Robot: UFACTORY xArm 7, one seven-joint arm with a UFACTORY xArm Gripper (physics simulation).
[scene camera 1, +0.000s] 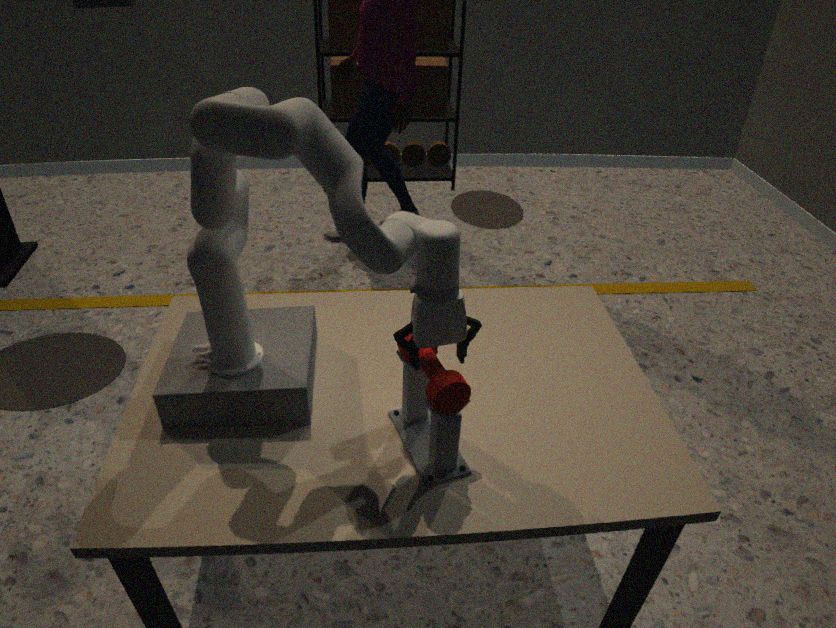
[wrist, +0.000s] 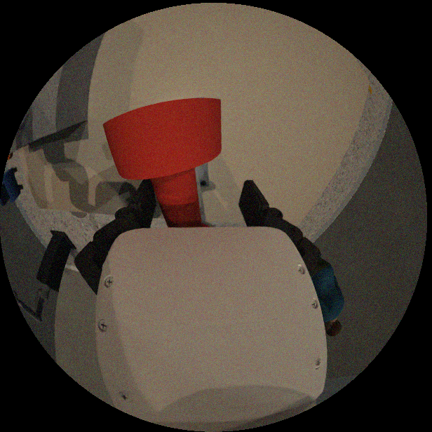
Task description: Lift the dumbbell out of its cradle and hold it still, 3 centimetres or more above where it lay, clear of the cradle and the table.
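Pixels of known places: gripper, fingertip midpoint: [scene camera 1: 437, 362]; arm's base at its link origin: [scene camera 1: 235, 359].
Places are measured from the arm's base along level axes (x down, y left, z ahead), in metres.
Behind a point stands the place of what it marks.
Observation:
The red dumbbell [scene camera 1: 433, 367] {x -0.132, y -0.220, z 0.410 m} [wrist: 172, 137] lies across the two posts of the grey cradle [scene camera 1: 444, 442] {x 0.003, y -0.289, z 0.427 m} [wrist: 202, 173]. Its near head faces the front of the table, and the far head is partly hidden by the gripper in the scene view. My gripper [scene camera 1: 437, 359] {x -0.107, y -0.179, z 0.426 m} [wrist: 198, 190] is open and points down over the dumbbell, around the handle and the far part. In the wrist view the handle shows between the fingers, closer to the left finger than to the right one. The gripper body hides the far head in the wrist view.
The cradle's base plate is on the wooden table [scene camera 1: 540, 405] {x 0.099, y -0.114, z 0.689 m} [wrist: 280, 100]. The arm's grey pedestal block [scene camera 1: 233, 408] {x 0.043, y -0.113, z 0.001 m} stands at the table's left. Behind the table, a person [scene camera 1: 385, 87] is in front of a shelf rack [scene camera 1: 460, 74].

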